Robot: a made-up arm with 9 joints.
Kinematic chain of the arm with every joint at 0, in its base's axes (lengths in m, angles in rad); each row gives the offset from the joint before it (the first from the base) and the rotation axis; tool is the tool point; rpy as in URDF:
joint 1: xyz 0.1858 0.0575 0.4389 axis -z
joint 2: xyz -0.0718 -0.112 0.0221 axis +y
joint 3: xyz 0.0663 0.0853 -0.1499 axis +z
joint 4: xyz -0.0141 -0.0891 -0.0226 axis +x
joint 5: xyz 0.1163 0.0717 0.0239 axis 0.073 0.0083 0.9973
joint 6: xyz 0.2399 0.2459 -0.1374 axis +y
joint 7: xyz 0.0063 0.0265 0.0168 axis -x
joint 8: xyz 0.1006 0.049 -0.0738 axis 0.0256 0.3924 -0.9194
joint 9: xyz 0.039 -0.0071 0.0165 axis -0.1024 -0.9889 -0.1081
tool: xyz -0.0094 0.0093 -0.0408 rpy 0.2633 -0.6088 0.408
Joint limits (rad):
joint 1: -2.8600..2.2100
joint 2: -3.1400..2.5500
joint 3: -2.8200..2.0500
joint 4: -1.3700..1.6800
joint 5: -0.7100..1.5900
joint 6: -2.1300..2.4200
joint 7: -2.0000..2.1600
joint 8: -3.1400..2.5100
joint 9: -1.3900..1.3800
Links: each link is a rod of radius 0.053 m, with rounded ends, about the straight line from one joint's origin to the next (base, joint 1, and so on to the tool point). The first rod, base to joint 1, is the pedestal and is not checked.
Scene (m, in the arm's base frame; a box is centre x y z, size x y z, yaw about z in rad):
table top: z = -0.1
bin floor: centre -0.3 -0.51 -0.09 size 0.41 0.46 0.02 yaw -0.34
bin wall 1: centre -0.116 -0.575 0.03 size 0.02 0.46 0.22 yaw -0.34
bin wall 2: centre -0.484 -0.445 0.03 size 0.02 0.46 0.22 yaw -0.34
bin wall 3: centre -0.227 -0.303 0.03 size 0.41 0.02 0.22 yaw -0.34
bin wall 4: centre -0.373 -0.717 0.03 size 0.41 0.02 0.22 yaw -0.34
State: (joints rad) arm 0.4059 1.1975 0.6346 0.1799 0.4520 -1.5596 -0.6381 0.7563 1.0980
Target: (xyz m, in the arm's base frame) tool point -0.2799 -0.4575 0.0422
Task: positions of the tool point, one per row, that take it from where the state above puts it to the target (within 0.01 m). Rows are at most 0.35 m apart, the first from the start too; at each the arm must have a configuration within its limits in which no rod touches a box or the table.
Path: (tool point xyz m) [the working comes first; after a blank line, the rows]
Joints at the target: -0.8783 1.7720 -0.2504 -0.8897 0.1076 -1.0759 -0.5530 0.9091 1.0401
Straight joint move there: touches bin wall 2, bin wall 3.

1: 0.0951 0.5269 0.3621
2: -0.1041 0.4763 0.2972
3: -0.2853 0.3285 0.2499
4: -0.3989 0.0948 0.2289
5: -0.4035 -0.1869 0.2411
6: -0.2799 -0.4575 0.2900
7: -0.2956 -0.4661 0.1639
8: -0.2799 -0.4575 0.0422

